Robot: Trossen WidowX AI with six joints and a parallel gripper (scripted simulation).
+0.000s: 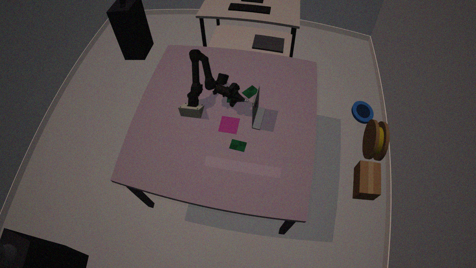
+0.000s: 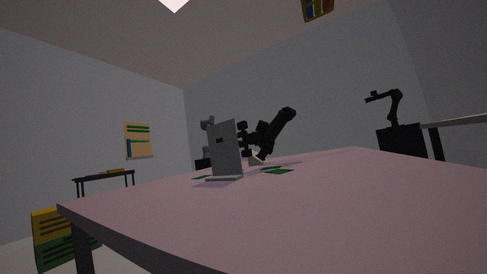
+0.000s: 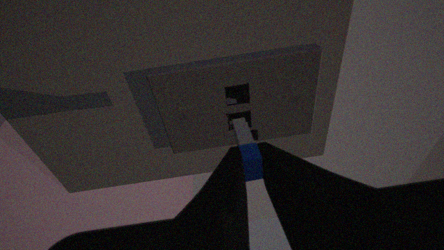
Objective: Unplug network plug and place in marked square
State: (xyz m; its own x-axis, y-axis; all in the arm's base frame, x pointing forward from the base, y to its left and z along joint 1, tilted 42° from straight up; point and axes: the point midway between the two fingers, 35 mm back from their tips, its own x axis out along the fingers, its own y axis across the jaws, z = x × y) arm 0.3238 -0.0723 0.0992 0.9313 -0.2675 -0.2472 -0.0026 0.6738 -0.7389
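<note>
The magenta marked square is 9 cm behind my gripper tip, 9 cm to the right of it and 17 cm below it. Round my gripper tip: panel: 8 cm ahead, 2 cm to the right, 6 cm below; then network plug: 1 cm ahead.
</note>
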